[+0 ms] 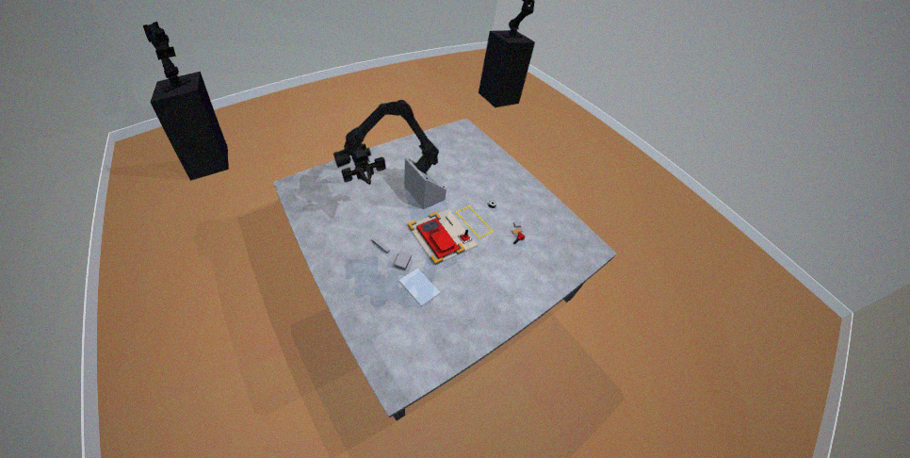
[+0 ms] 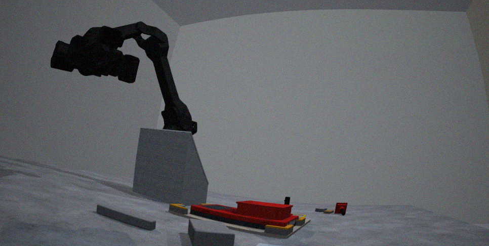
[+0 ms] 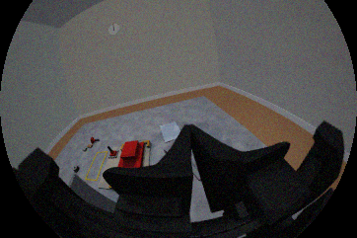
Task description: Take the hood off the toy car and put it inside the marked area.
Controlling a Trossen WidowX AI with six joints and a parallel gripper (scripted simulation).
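Right now the red hood is 22 cm ahead of my gripper tip, 24 cm to the left of it and 24 cm below it. From my gripper tip the other things lie so: white sheet 37 cm ahead, 6 cm to the left, 28 cm below; then grey bar 11 cm ahead, 1 cm to the right, 28 cm below; then grey block 23 cm ahead, 5 cm to the left, 27 cm below.
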